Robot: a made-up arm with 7 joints.
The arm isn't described. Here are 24 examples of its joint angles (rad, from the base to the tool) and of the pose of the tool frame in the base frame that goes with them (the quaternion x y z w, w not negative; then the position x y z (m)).
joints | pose
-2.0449 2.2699 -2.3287 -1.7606 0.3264 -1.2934 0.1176 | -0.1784 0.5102 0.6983 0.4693 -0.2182 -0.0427 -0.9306
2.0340 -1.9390 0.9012 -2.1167 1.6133 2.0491 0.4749 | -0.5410 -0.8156 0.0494 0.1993 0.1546 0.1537 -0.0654
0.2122 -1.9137 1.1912 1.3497 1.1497 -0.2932 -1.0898 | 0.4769 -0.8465 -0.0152 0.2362 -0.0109 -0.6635 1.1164
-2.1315 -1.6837 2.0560 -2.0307 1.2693 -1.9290 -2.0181 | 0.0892 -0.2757 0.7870 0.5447 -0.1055 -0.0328 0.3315
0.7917 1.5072 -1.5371 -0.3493 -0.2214 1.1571 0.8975 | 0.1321 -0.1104 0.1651 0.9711 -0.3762 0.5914 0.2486
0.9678 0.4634 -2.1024 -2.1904 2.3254 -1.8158 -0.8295 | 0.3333 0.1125 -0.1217 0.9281 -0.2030 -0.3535 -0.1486
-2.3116 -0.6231 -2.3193 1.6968 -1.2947 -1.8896 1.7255 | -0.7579 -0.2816 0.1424 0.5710 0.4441 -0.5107 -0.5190
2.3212 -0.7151 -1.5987 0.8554 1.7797 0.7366 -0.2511 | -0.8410 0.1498 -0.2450 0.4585 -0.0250 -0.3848 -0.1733
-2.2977 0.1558 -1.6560 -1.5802 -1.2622 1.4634 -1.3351 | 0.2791 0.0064 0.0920 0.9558 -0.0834 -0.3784 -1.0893
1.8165 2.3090 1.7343 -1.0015 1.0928 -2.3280 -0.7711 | -0.6781 -0.5081 -0.4837 0.2194 -0.4972 0.5993 0.1855
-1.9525 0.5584 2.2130 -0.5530 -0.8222 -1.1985 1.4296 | -0.5138 -0.4945 0.1386 0.6872 0.6107 0.3934 -0.0939
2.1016 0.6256 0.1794 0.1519 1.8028 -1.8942 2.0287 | 0.1512 -0.6000 -0.2939 0.7285 0.3694 -0.1886 0.2634
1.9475 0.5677 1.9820 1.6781 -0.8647 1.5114 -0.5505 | -0.0400 0.9715 0.1859 0.1419 -0.2957 -0.3304 1.0526
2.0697 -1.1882 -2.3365 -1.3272 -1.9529 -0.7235 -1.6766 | 0.1561 -0.1658 0.9560 0.1846 -0.1093 1.1242 0.4728
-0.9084 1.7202 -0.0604 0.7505 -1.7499 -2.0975 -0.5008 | -0.0471 0.8528 -0.5101 0.1016 -0.0698 0.0329 1.0611
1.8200 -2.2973 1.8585 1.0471 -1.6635 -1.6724 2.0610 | -0.4442 0.8236 0.3443 0.0760 -0.5060 0.3004 0.4164
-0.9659 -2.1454 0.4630 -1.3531 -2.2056 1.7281 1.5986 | 0.2185 0.6600 0.7056 0.1368 0.0678 0.0989 0.6193
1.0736 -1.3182 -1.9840 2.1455 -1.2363 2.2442 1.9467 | -0.2385 -0.5288 -0.7410 0.3383 0.4182 0.7041 0.3843
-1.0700 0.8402 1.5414 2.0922 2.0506 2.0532 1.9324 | 0.9331 -0.2018 0.0521 0.2930 -0.1491 -0.0016 -0.4639
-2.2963 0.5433 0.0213 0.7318 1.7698 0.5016 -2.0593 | 0.9482 -0.1187 -0.1029 0.2759 0.5486 0.5791 0.1472
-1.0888 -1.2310 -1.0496 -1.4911 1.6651 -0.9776 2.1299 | -0.6994 0.0370 0.5202 0.4887 0.3452 -0.0179 -0.2104
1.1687 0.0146 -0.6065 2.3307 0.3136 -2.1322 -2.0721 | -0.5975 -0.5263 0.3755 0.4743 -0.7695 0.6010 0.2153
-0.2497 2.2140 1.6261 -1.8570 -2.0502 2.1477 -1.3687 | 0.4988 -0.7405 0.2536 0.3722 0.9748 0.0949 0.4680
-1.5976 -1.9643 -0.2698 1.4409 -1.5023 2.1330 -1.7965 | -0.6163 0.3217 -0.2082 0.6880 -0.2853 -0.6124 1.0665
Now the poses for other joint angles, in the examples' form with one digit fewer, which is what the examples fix.
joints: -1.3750 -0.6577 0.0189 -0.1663 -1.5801 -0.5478 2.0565
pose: 0.427 -0.020 -0.020 0.904 0.407 -0.074 0.554
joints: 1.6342 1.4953 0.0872 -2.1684 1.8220 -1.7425 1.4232
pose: 0.468 0.588 0.572 0.327 -0.559 0.155 0.040
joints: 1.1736 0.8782 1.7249 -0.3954 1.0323 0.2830 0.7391
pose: 0.527 0.440 0.270 0.676 0.318 0.403 0.458
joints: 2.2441 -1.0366 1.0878 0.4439 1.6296 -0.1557 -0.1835
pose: 0.426 -0.616 0.141 0.647 0.073 0.268 0.690
